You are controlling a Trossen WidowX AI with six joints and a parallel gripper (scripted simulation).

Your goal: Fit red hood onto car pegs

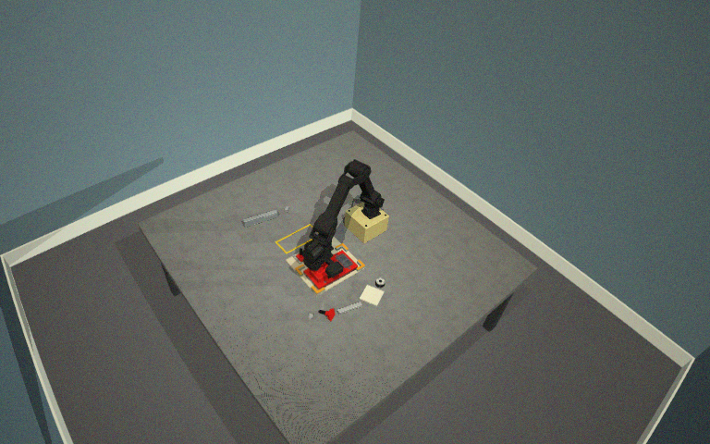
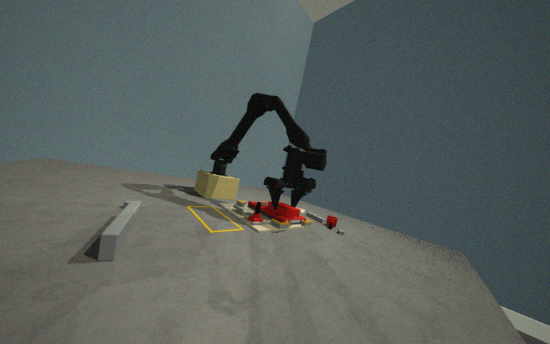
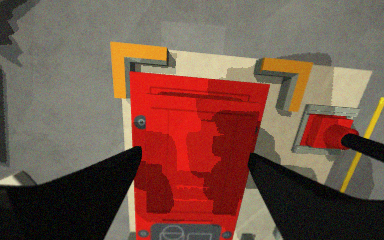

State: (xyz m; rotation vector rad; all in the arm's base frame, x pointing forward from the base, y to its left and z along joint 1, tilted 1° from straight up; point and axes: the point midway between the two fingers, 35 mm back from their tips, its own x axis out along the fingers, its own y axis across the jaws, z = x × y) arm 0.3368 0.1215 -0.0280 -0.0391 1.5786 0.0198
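Now: the red hood 1 cm above my gripper tip. The rest, counted from my gripper tip: cream tile 11 cm behind, 19 cm to the left, 3 cm below; then grey engine block 1 cm to the left, 1 cm below; then black wheel 18 cm behind, 16 cm to the left, 3 cm below.
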